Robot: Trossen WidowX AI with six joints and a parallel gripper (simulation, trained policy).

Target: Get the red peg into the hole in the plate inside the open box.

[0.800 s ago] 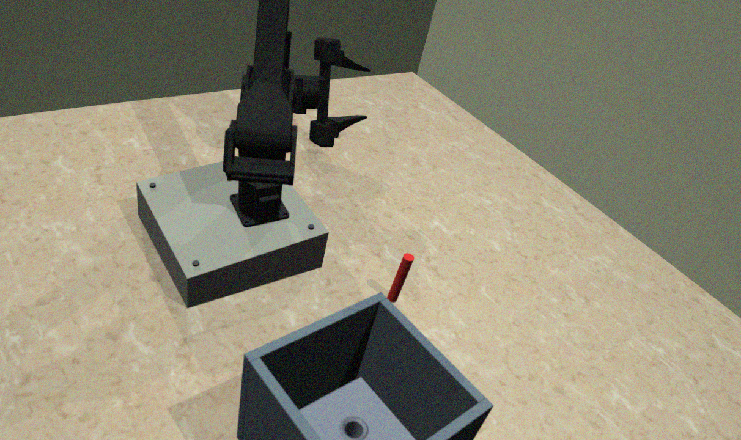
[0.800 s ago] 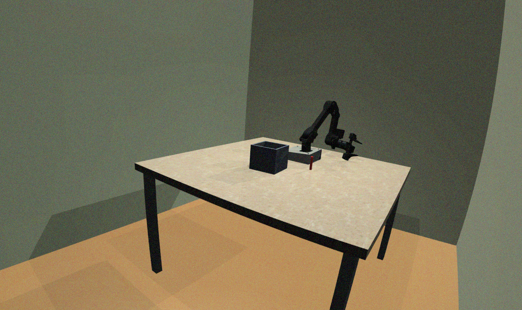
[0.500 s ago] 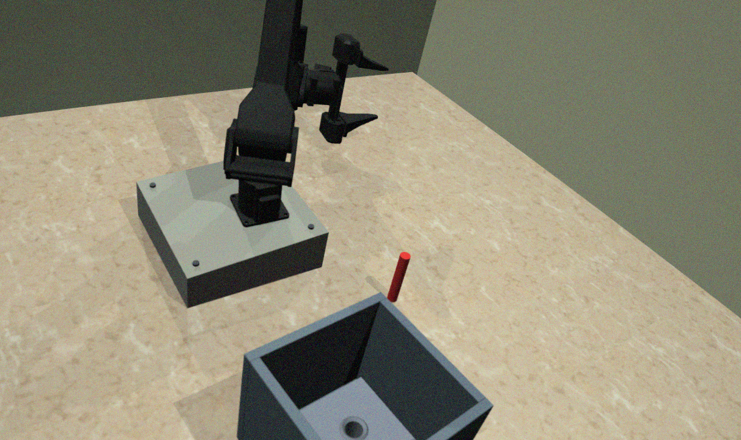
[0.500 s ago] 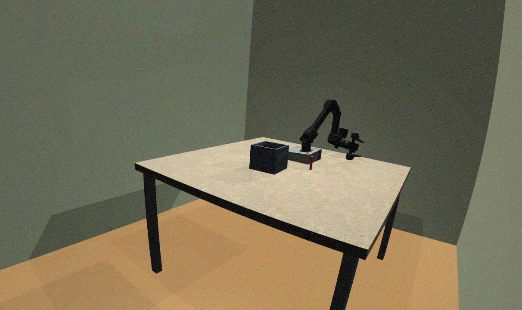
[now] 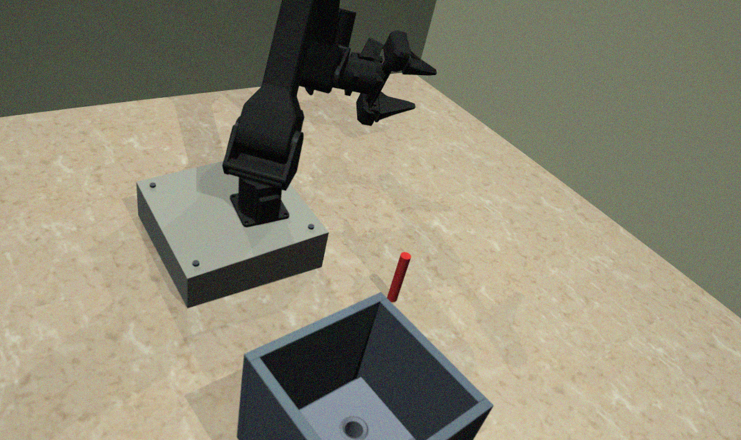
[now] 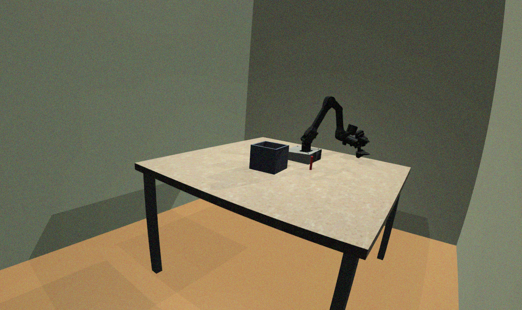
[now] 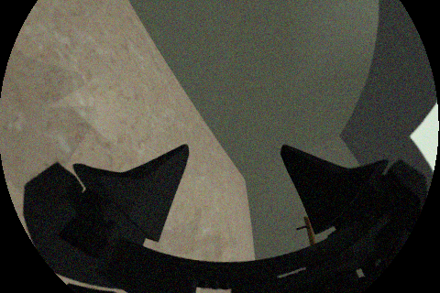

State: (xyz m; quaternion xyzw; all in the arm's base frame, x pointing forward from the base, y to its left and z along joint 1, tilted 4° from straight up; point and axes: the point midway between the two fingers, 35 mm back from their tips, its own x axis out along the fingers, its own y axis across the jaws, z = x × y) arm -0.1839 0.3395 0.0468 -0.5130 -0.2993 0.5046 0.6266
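My gripper tip is 330 mm short of the red peg, 230 mm to the left of it and 100 mm above it.
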